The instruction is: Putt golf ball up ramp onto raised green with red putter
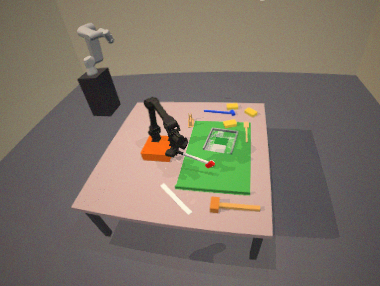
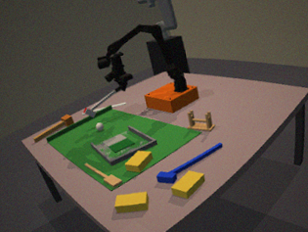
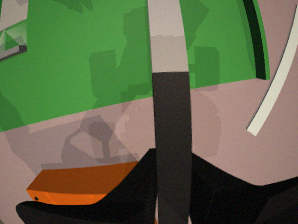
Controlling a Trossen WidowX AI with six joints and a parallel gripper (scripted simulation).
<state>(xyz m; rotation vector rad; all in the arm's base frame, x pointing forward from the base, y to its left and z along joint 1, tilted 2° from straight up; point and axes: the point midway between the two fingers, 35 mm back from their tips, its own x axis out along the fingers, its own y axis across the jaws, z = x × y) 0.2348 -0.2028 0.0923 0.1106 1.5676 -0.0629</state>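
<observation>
Now: gripper tip 12 cm short of the red putter and 1 cm to the left of it. Round my gripper tip: white stick: 26 cm to the right, 13 cm below, 4 cm ahead; white golf ball: 22 cm ahead, 11 cm below, 4 cm to the left; green mat: 25 cm ahead, 19 cm to the left, 13 cm below.
</observation>
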